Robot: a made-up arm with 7 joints. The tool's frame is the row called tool.
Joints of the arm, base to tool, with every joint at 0 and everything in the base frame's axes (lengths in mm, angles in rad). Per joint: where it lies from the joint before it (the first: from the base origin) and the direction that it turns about. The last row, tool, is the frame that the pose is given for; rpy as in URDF.
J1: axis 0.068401 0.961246 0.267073 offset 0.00 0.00 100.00
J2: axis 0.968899 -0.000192 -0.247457 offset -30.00 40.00 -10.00
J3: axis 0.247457 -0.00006 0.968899 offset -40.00 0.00 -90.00
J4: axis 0.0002 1 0.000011 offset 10.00 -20.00 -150.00
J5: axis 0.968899 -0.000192 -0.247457 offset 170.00 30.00 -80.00
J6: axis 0.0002 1 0.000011 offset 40.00 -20.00 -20.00
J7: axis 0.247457 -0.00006 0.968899 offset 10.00 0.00 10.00
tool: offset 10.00 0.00 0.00 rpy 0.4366 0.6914 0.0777
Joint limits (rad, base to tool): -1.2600..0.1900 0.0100..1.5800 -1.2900..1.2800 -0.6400..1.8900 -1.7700..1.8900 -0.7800..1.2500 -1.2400..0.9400
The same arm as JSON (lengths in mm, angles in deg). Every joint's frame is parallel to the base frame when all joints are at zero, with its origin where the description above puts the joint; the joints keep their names.
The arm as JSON. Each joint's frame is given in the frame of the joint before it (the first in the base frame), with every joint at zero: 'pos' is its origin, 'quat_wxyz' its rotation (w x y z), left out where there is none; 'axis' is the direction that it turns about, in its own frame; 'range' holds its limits. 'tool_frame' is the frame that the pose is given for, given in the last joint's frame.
{
  "length_unit": "mm",
  "angle_unit": "deg",
  "joints": [
    {
      "joint": "J1",
      "pos": [
        0.0,
        0.0,
        100.0
      ],
      "axis": [
        0.068403,
        0.961235,
        0.26711
      ],
      "range": [
        -72.19,
        10.89
      ]
    },
    {
      "joint": "J2",
      "pos": [
        -30.0,
        40.0,
        -10.0
      ],
      "axis": [
        0.968889,
        -0.0002,
        -0.247497
      ],
      "range": [
        0.57,
        90.53
      ]
    },
    {
      "joint": "J3",
      "pos": [
        -40.0,
        0.0,
        -90.0
      ],
      "axis": [
        0.247497,
        -0.0001,
        0.968889
      ],
      "range": [
        -73.91,
        73.34
      ]
    },
    {
      "joint": "J4",
      "pos": [
        10.0,
        -20.0,
        -150.0
      ],
      "axis": [
        0.0002,
        1.0,
        0.0
      ],
      "range": [
        -36.67,
        108.29
      ]
    },
    {
      "joint": "J5",
      "pos": [
        170.0,
        30.0,
        -80.0
      ],
      "axis": [
        0.968889,
        -0.0002,
        -0.247497
      ],
      "range": [
        -101.41,
        108.29
      ]
    },
    {
      "joint": "J6",
      "pos": [
        40.0,
        -20.0,
        -20.0
      ],
      "axis": [
        0.0002,
        1.0,
        0.0
      ],
      "range": [
        -44.69,
        71.62
      ]
    },
    {
      "joint": "J7",
      "pos": [
        10.0,
        0.0,
        10.0
      ],
      "axis": [
        0.247497,
        -0.0001,
        0.968889
      ],
      "range": [
        -71.05,
        53.86
      ]
    }
  ],
  "tool_frame": {
    "pos": [
      10.0,
      0.0,
      0.0
    ],
    "quat_wxyz": [
      0.920667,
      0.190755,
      0.338478,
      -0.037656
    ]
  }
}

